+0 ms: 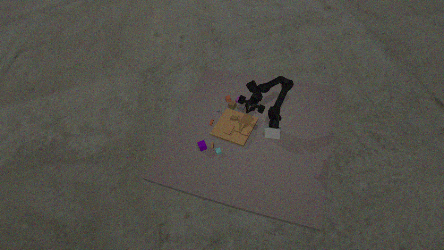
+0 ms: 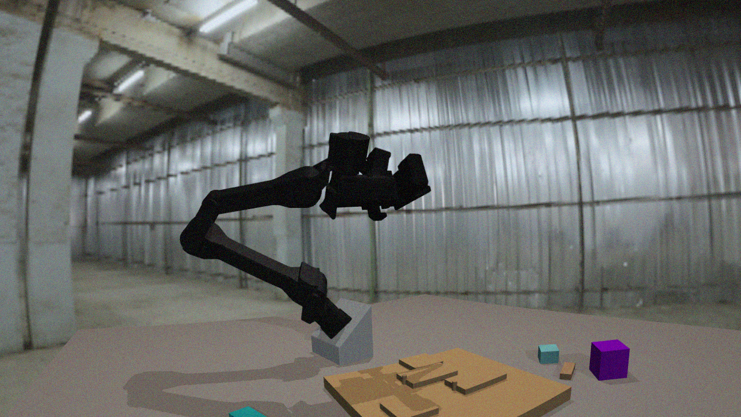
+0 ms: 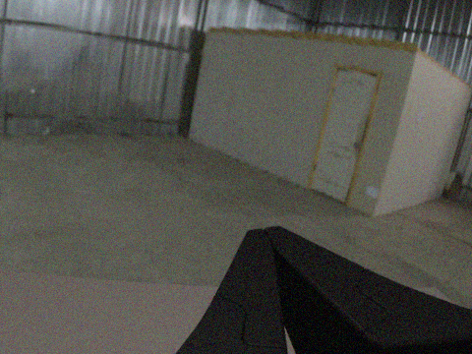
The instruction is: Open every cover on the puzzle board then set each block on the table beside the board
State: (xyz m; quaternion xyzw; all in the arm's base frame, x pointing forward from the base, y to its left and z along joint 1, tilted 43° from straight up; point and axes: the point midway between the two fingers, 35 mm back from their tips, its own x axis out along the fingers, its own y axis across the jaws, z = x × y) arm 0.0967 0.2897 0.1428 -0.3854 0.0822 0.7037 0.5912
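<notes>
My gripper tip is 330 mm above the brown block, 310 mm to the left of it and 280 mm short of it. Round my gripper tip: purple cube: 330 mm below, 320 mm ahead, 160 mm to the left; then orange piece: 350 mm below, 260 mm ahead, 120 mm to the left; then light blue block: 340 mm below, 190 mm ahead, 150 mm to the left.
</notes>
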